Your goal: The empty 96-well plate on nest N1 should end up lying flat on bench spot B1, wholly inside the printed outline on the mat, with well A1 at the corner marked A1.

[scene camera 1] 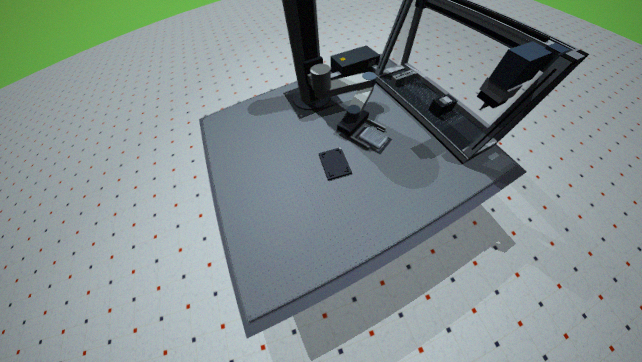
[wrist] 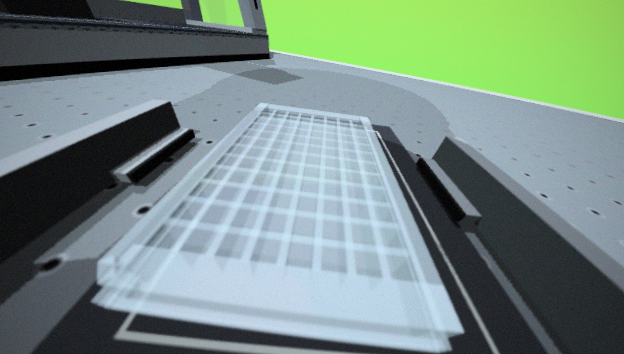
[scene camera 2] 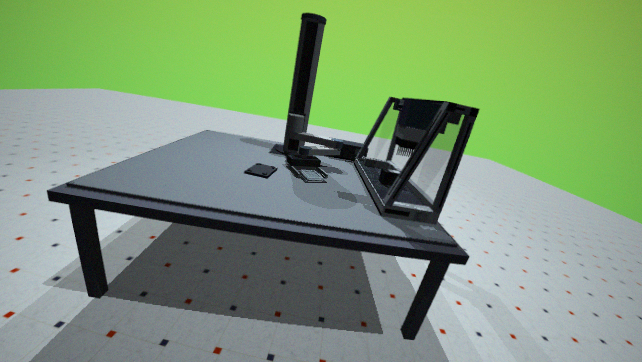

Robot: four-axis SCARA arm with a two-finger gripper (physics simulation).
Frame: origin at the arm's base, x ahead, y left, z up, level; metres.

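Seen in the pictures: gripper, fingertip midpoint: (scene camera 1: 377, 138) (wrist: 308, 134) (scene camera 2: 313, 175); arm's base, link origin: (scene camera 1: 312, 98) (scene camera 2: 292, 153).
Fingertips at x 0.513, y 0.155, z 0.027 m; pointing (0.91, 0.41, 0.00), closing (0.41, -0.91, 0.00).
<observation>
Offsets run from my fingertips to a thing's top centre. "pt": to the spot under its first point. Level surfaces: height alone.
The clear 96-well plate @[dy -0.010, dx -0.023, dz +0.002 m] (scene camera 1: 373, 136) (scene camera 2: 312, 175) (wrist: 300, 200) lies on the dark mat of spot B1 (scene camera 1: 383, 149) (wrist: 455, 252). In the wrist view it sits to the left within the printed outline's area and crosses the left line; mat and outline show at its right. Which corner is A1 cannot be read. My gripper (scene camera 1: 377, 139) (scene camera 2: 314, 176) (wrist: 308, 134) is open, low down, with one finger along each long side of the plate and a gap on both sides. Nest N1 @[dy -0.274, dx +0.026, dz +0.004 m] (scene camera 1: 335, 164) (scene camera 2: 260, 170), a dark base with corner brackets, holds no plate.
The framed machine (scene camera 1: 422, 125) (scene camera 2: 372, 187) (wrist: 135, 47) stands at the right of the bench @[dz -0.014 m] (scene camera 1: 280, 225) (scene camera 2: 175, 185). The arm's column (scene camera 1: 301, 45) (scene camera 2: 306, 75) stands at the back. A dark box @[pt dy +0.215, dx -0.571, dz +0.101 m] (scene camera 1: 356, 60) on the arm shows near the machine.
</observation>
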